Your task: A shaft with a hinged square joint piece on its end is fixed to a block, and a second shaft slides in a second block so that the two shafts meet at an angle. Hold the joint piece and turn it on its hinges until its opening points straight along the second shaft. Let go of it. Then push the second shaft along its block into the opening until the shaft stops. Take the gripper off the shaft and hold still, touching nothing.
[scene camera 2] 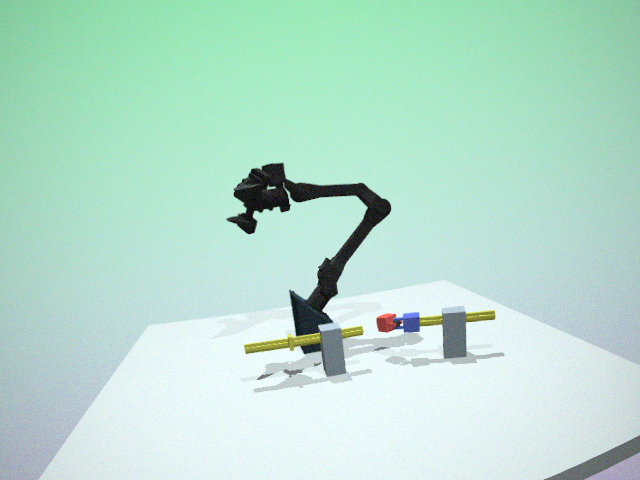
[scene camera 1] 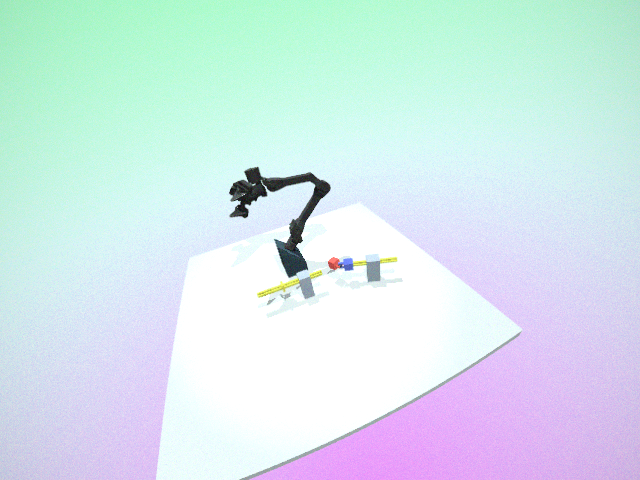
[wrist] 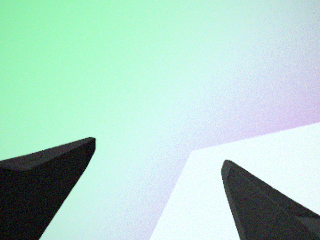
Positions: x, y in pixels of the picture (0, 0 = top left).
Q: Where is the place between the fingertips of my gripper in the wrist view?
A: At 159, 154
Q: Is my gripper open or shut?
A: Open.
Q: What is my gripper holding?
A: Nothing.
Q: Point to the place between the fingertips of my gripper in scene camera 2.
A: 230, 205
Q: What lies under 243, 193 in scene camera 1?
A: My gripper.
